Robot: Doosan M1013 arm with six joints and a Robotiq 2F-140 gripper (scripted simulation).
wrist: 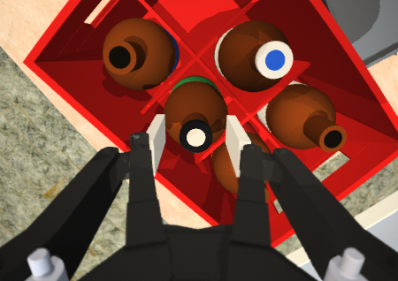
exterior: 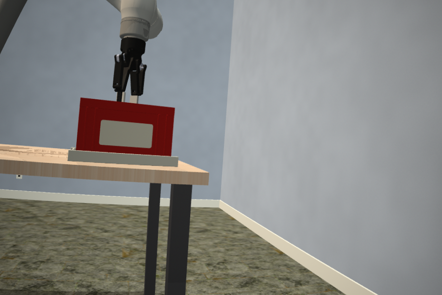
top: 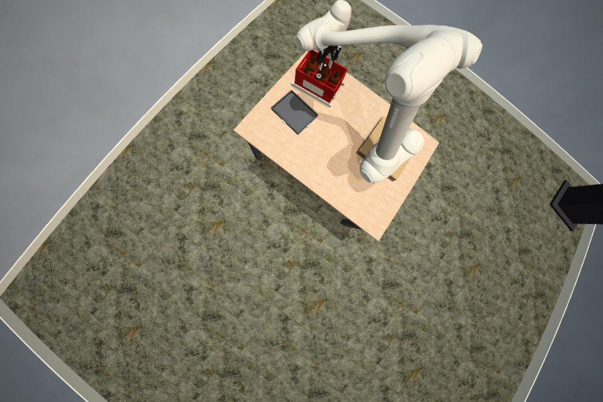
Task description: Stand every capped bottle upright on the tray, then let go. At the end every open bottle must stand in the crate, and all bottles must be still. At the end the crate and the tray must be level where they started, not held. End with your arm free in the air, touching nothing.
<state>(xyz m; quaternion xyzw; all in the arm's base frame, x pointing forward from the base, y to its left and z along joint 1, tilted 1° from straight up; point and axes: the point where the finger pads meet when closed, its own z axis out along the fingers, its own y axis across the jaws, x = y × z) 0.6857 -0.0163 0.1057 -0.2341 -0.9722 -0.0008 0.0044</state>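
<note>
Now: the red crate 1 cm behind my hand, 4 cm to the left of it and 9 cm below it. From my hand the other things lie so: dark grey tray 7 cm behind, 31 cm to the left, 16 cm below.
</note>
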